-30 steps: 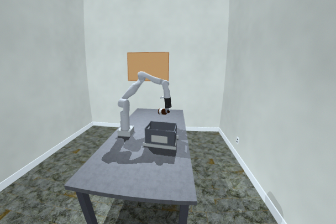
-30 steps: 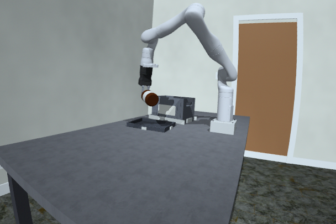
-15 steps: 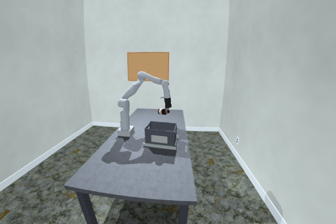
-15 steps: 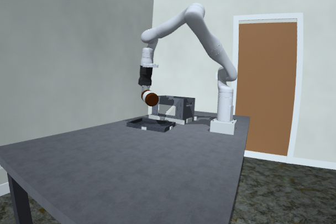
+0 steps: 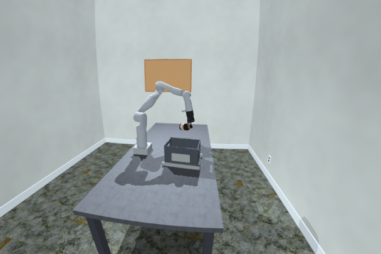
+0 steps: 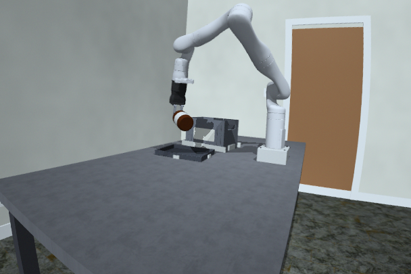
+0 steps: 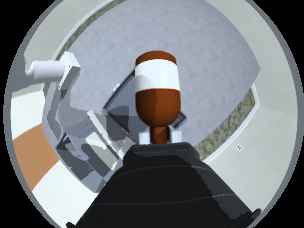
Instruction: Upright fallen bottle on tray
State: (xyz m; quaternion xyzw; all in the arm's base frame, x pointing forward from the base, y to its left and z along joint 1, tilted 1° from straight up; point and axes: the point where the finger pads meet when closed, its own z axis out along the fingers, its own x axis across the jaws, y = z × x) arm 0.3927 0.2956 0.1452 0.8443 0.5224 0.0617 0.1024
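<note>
My hand is 4 cm past the bottle, 2 cm to the right of it and 2 cm above it. From my hand the other things lie so: tray 2 cm behind, 5 cm to the right, 19 cm below; crate 3 cm ahead, 33 cm to the right, 12 cm below.
</note>
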